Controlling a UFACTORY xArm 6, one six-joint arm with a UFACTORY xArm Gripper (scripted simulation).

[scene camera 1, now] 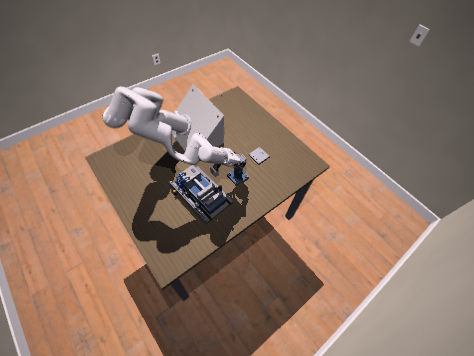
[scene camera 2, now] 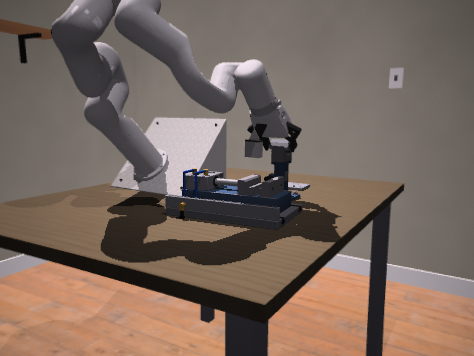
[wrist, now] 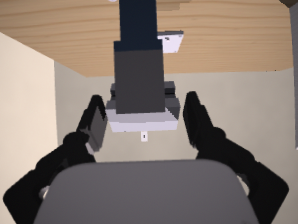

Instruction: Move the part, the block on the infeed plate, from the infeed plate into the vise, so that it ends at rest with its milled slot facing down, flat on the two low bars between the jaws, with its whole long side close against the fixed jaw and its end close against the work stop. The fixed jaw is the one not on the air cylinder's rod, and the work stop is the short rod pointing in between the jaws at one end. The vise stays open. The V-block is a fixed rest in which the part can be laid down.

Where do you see a part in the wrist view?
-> At 168,120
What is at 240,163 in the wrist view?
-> The gripper.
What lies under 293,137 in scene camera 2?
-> The gripper.
